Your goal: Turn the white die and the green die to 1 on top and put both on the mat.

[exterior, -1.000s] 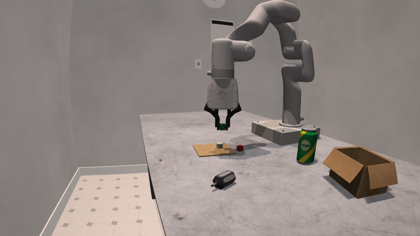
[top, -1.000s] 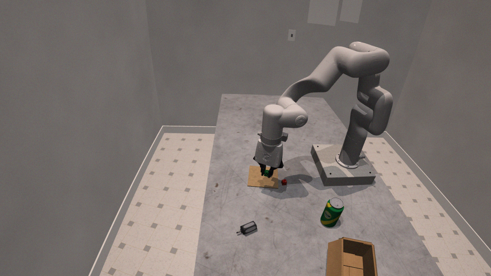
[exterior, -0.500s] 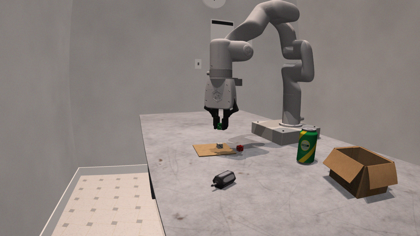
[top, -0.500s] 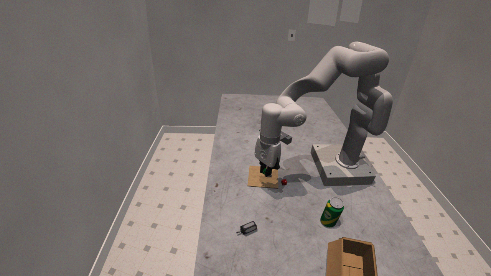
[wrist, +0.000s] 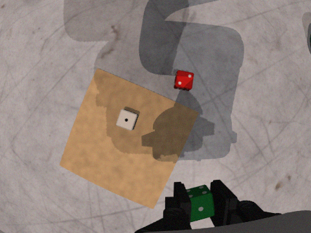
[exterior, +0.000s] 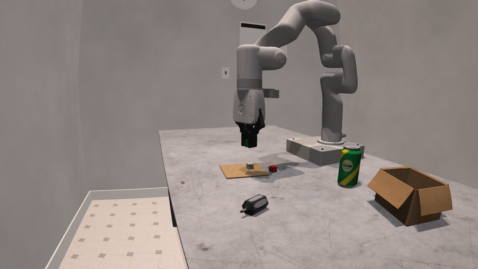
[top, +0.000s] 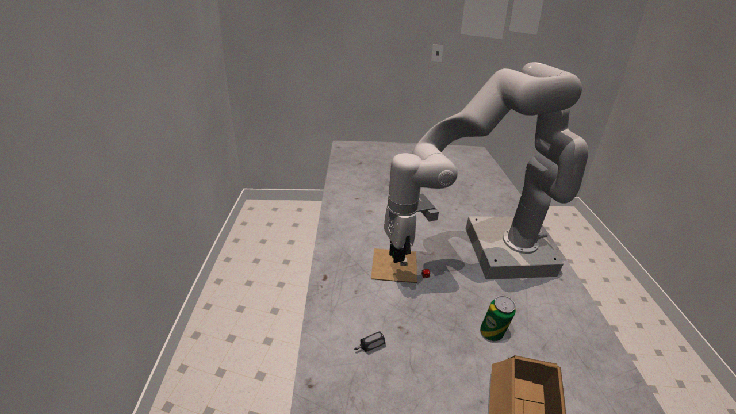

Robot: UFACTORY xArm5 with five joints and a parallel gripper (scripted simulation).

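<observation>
Now: hand 2 cm past the tan mat, 7 cm to the left of it and 12 cm above it. Round my hand: green die (1 cm below); red die (11 cm behind, 1 cm to the right, 11 cm below); white die (5 cm behind, 7 cm to the right, 11 cm below).
</observation>
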